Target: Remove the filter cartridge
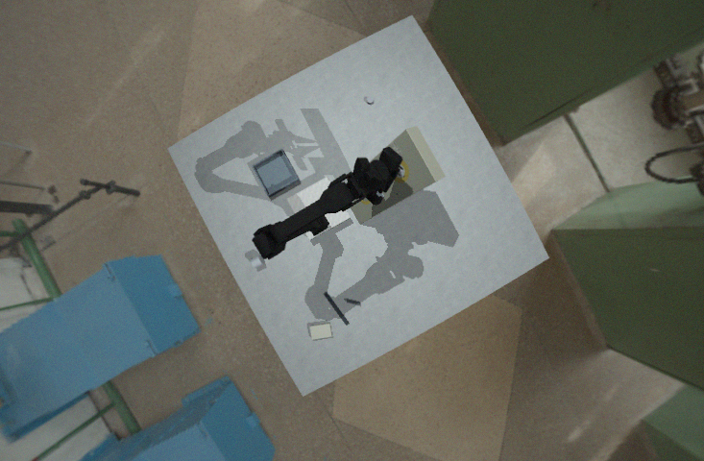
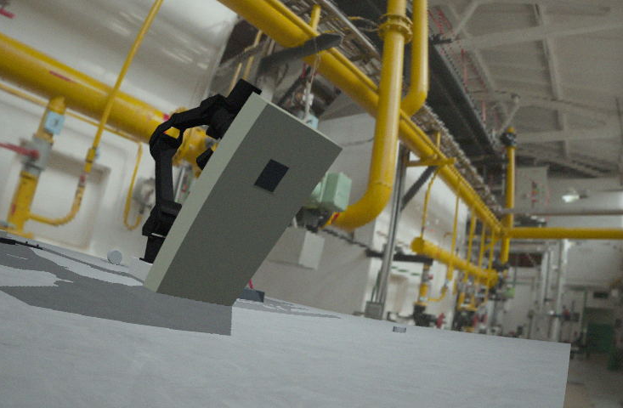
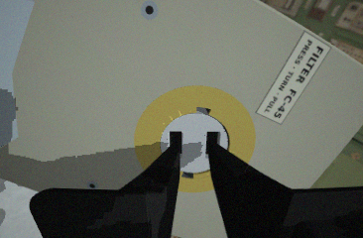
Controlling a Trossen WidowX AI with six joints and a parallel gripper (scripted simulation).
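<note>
My gripper tip is 2 cm short of the round cartridge and 1 cm above it. Round my gripper tip: service panel: 9 cm below, 3 cm behind; then cream block: 63 cm behind, 31 cm to the right, 26 cm below.
</note>
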